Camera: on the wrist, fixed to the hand. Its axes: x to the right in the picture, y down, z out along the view.
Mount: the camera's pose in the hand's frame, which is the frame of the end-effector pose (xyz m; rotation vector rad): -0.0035 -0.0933 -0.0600 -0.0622 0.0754 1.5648
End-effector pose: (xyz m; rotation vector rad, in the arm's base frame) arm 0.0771 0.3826 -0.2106 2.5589 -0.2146 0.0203
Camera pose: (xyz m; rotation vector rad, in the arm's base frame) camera 0.0902 0.4928 -0.2108 1.6891 -1.9891 0.6482
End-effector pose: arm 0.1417 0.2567 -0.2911 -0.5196 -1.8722 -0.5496
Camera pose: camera 0.1322 0.1462 -0.2869 -1.6843 -0.8907 0.4301
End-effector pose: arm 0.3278 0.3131 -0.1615 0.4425 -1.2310 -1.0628
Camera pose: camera 0.3440 0.2561 -0.2553 -0.5269 -1.0374 0.2697
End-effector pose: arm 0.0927 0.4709 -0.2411 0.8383 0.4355 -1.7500
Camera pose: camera 0.0254 0.5442 -0.2902 0.8032 -0.1647 -0.2500
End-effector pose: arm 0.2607 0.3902 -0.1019 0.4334 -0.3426 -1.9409
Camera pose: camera 0.2129 0.4275 -0.1948 0.0814 -0.3829 -0.4030
